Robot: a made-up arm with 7 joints.
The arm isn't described. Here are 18 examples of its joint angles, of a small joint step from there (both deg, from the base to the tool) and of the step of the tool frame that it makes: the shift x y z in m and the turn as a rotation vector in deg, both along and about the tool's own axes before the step.
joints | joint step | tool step
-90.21 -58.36 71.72 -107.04 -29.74 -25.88 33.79 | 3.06 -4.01 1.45 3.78 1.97 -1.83 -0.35 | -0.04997 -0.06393 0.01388 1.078 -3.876 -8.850
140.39 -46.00 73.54 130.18 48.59 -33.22 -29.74 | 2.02 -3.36 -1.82 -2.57 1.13 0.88 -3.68 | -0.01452 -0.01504 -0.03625 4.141 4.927 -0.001
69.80 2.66 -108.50 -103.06 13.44 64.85 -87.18 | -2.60 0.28 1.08 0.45 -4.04 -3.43 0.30 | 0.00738 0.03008 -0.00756 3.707 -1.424 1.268
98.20 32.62 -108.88 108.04 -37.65 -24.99 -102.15 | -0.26 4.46 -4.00 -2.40 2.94 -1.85 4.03 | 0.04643 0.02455 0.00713 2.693 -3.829 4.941
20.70 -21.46 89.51 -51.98 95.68 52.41 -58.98 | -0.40 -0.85 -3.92 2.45 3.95 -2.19 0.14 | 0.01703 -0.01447 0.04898 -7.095 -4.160 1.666
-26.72 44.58 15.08 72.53 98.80 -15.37 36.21 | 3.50 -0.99 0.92 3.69 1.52 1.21 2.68 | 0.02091 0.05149 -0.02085 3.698 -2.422 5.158
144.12 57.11 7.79 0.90 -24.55 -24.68 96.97 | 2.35 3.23 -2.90 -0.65 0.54 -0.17 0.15 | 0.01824 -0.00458 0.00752 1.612 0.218 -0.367
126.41 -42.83 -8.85 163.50 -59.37 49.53 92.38 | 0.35 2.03 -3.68 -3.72 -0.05 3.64 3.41 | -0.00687 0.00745 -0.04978 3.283 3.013 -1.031
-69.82 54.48 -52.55 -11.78 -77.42 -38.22 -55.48 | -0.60 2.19 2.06 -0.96 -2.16 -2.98 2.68 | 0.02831 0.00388 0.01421 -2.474 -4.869 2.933
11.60 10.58 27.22 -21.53 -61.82 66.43 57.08 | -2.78 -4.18 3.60 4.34 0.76 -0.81 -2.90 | 0.02697 0.01392 0.01083 5.494 -2.995 -0.072
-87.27 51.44 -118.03 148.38 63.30 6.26 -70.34 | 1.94 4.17 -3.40 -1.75 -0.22 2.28 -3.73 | -0.03109 -0.03588 0.00284 -2.412 5.206 -2.988
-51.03 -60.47 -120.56 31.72 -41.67 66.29 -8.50 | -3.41 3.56 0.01 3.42 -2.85 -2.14 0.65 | -0.00779 0.01573 -0.00161 5.239 -2.918 -4.441
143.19 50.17 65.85 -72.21 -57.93 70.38 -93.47 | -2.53 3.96 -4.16 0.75 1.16 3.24 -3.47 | -0.00739 -0.00511 -0.00223 2.057 6.548 0.626
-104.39 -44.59 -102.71 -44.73 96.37 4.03 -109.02 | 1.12 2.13 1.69 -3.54 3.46 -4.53 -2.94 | 0.00858 0.00650 -0.02447 4.591 3.305 5.175
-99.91 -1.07 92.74 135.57 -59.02 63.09 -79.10 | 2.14 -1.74 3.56 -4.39 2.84 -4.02 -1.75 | -0.00763 0.01709 -0.03116 4.806 -3.063 -2.887
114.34 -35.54 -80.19 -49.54 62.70 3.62 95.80 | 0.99 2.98 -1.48 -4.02 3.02 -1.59 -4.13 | -0.02910 -0.02910 -0.01182 0.068 4.184 -5.071
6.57 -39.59 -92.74 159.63 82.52 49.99 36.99 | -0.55 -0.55 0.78 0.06 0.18 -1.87 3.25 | 0.01881 0.00322 0.00796 -0.325 -4.134 0.940
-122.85 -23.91 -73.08 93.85 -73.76 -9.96 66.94 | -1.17 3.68 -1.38 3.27 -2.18 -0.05 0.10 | -0.01899 -0.02334 -0.00255 -2.680 2.873 -3.616
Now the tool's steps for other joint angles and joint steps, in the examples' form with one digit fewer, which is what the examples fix.
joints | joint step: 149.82 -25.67 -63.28 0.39 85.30 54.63 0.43 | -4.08 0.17 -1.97 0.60 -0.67 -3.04 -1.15
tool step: 0.0081 -0.0096 -0.0008 -4.64 -3.69 0.29
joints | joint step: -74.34 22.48 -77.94 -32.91 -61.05 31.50 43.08 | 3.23 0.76 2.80 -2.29 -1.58 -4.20 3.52
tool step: 0.0383 0.0065 0.0225 -5.28 -0.51 6.41
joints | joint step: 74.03 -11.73 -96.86 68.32 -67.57 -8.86 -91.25 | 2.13 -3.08 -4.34 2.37 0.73 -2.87 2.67
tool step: 0.0638 0.0058 0.0115 0.23 -6.44 9.28
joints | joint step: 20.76 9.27 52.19 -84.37 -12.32 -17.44 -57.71 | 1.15 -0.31 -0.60 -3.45 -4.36 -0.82 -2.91
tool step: -0.0323 -0.0010 0.0054 -4.03 3.02 -6.09
